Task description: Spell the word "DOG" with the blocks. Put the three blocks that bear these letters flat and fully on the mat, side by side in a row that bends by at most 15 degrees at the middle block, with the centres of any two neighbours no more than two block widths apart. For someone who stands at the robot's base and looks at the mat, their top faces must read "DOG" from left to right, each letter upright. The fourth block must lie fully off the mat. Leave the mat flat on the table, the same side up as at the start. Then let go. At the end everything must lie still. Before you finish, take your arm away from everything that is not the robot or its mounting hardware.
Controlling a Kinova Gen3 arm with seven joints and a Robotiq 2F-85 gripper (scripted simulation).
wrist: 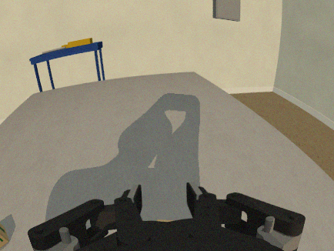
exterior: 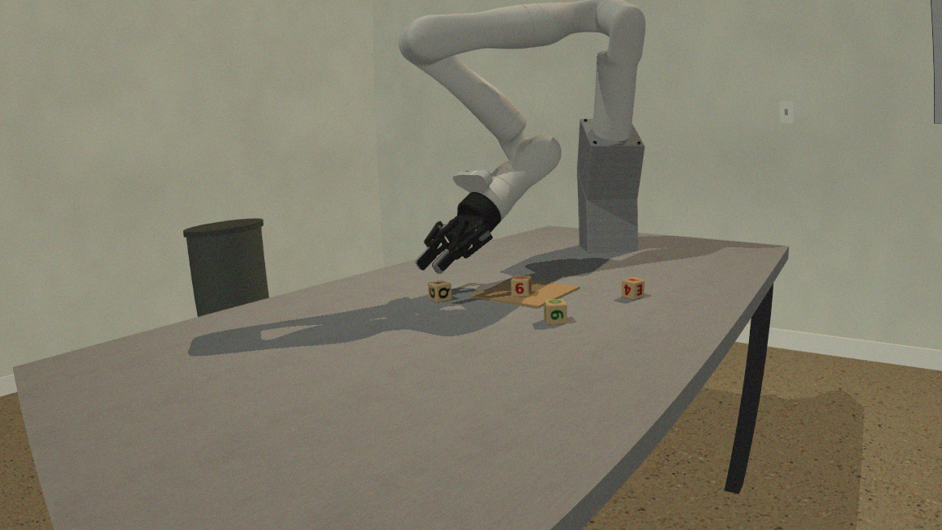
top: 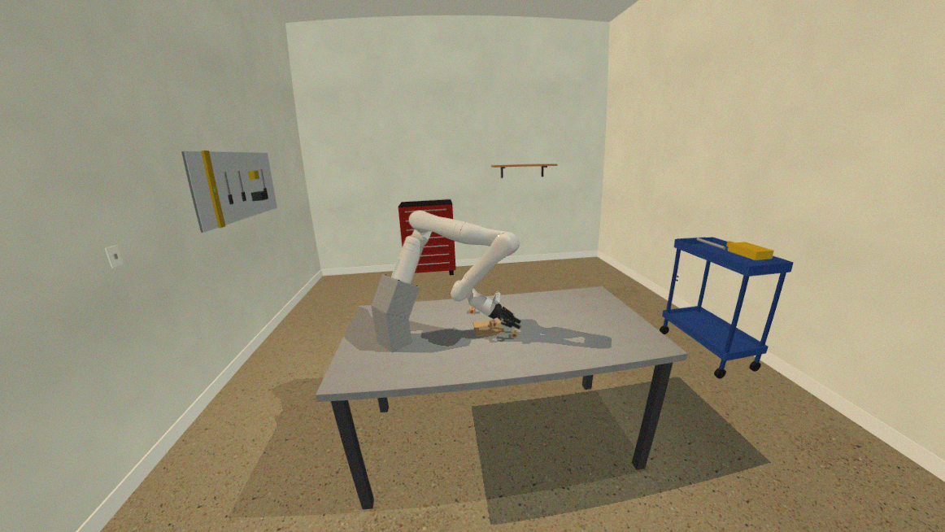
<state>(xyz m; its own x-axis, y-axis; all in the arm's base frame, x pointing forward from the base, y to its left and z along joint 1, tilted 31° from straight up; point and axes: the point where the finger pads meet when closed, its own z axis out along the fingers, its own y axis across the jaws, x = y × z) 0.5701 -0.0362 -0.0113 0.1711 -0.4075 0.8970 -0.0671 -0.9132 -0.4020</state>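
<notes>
My gripper is now 5 cm above the G block and 1 cm past it. Round my hand: O block (11 cm behind, 10 cm to the left, 5 cm below); then tan mat (13 cm behind, 9 cm to the left, 7 cm below); then D block (23 cm to the left, 5 cm below, 3 cm behind).
</notes>
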